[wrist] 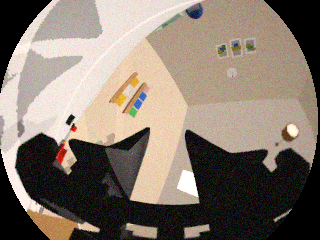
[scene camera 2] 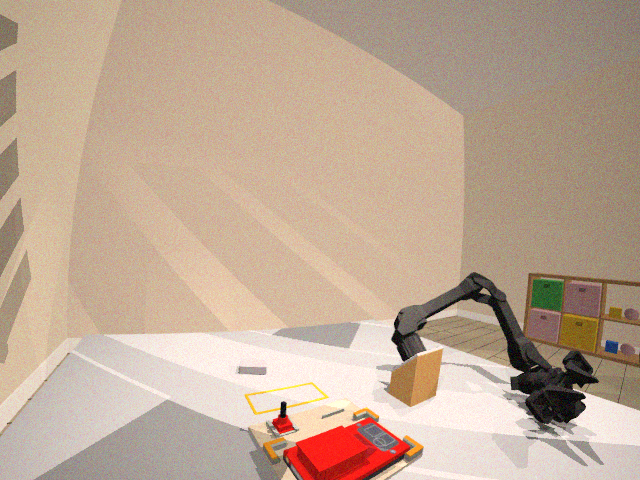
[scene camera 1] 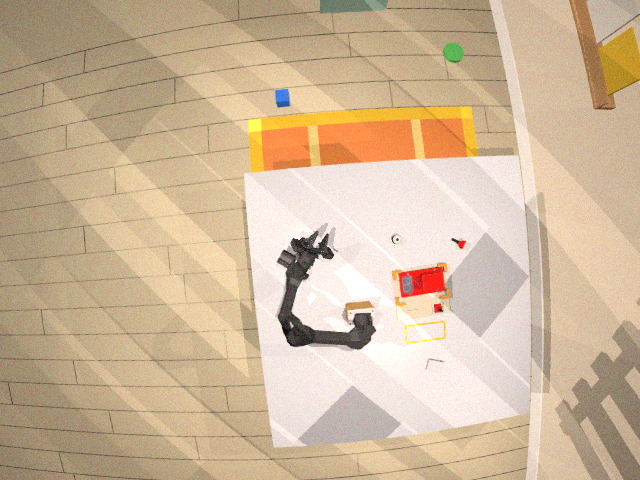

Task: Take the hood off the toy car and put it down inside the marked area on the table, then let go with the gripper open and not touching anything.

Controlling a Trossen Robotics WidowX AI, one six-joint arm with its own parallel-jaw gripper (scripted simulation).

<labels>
gripper: wrist 167, 131; scene camera 2; scene camera 1
same spot on gripper: point(scene camera 1: 307, 243) = point(scene camera 2: 574, 377)
</labels>
